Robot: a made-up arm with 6 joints.
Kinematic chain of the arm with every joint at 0, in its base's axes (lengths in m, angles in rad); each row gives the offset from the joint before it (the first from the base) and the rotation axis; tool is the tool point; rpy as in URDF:
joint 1: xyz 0 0 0.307 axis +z
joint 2: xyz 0 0 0 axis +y
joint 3: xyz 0.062 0 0.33 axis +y
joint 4: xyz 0.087 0 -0.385 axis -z
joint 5: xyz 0 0 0 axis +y
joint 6: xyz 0.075 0 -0.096 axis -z
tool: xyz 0 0 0 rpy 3.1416 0 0
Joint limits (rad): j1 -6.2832..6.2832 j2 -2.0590..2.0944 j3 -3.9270..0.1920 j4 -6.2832..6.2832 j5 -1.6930..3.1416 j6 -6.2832..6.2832
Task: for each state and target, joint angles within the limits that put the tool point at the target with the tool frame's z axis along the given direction. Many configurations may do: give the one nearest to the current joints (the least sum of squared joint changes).
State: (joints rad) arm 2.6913 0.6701 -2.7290 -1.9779 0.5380 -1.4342
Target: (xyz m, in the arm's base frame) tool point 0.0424 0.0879 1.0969 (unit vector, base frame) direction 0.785 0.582 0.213
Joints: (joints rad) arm 2.0185 0.2064 -3.3375 -1.3827 1.3542 -1.4342
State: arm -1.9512 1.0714 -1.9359 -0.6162 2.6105 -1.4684
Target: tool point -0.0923 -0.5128 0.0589 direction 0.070 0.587 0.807
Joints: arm -1.6904 1.4610 -2.0920 -0.4173 3.1402 -1.4684
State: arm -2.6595 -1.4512 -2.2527 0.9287 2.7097 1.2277
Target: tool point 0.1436 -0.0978 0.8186 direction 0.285 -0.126 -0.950
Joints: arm -3.4454 -1.0088 -1.7743 0.6787 3.0858 1.2277
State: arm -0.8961 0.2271 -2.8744 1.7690 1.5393 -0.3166
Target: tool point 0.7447 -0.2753 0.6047 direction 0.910 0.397 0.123
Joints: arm -0.3713 0.9526 -2.6629 1.6050 0.7757 -0.3166
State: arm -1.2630 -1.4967 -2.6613 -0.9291 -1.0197 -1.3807
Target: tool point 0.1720 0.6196 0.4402 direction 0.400 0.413 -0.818
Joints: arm -1.7900 -1.1106 -3.2604 -0.3111 -1.3818 -1.3807
